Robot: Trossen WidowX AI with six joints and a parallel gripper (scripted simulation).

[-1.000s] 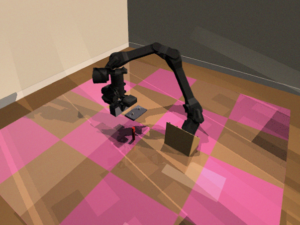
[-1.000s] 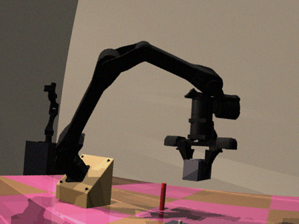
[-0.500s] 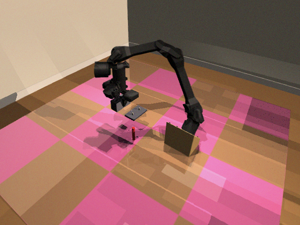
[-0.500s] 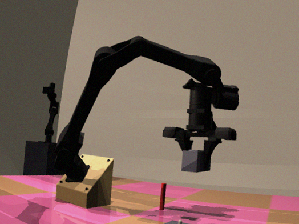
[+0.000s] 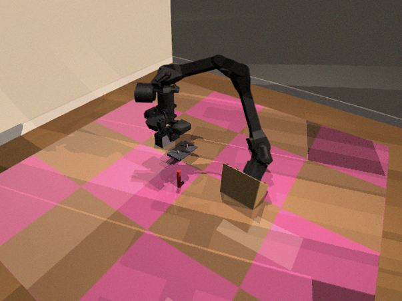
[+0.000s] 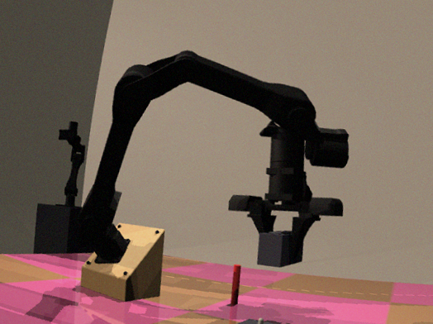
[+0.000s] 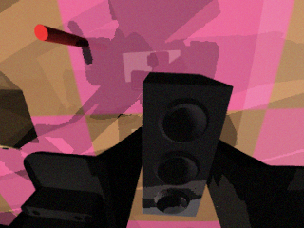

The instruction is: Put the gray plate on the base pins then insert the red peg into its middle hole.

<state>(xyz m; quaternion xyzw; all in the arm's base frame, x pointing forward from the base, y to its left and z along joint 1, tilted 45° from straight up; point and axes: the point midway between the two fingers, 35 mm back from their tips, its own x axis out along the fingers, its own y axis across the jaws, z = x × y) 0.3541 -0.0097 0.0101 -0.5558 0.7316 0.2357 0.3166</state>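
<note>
Now: gripper tip 11 cm past the red peg, 10 cm to the right of it and 7 cm above it. Round my gripper tip: gray plate (3 cm above).
</note>
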